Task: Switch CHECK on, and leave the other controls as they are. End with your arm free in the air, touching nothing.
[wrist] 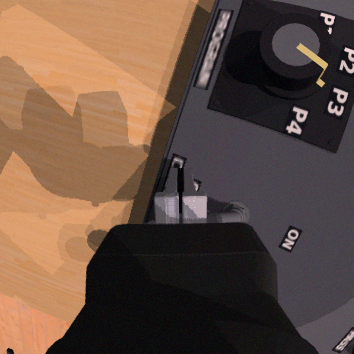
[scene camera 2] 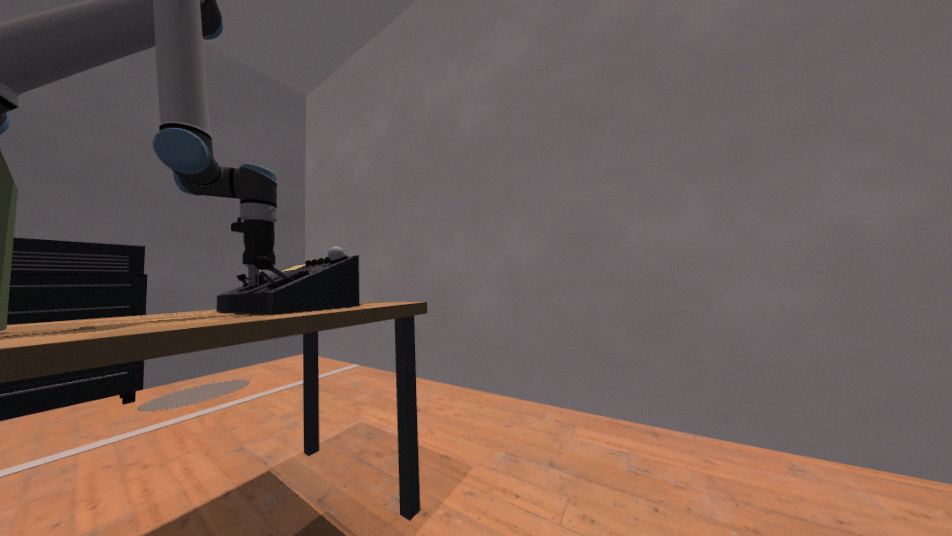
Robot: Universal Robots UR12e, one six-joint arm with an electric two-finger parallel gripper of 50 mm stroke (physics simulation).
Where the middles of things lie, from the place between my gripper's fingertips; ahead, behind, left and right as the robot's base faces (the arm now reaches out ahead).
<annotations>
Now: the rotary selector [wrist: 292, 61] 30 mm ahead of my hand, 120 mm to the left of it and 20 mm above it. The rest, counted from my hand: dark sloped control console [scene camera 2: 332, 283] 120 mm ahead, 70 mm to the left, 20 mm above.
</annotations>
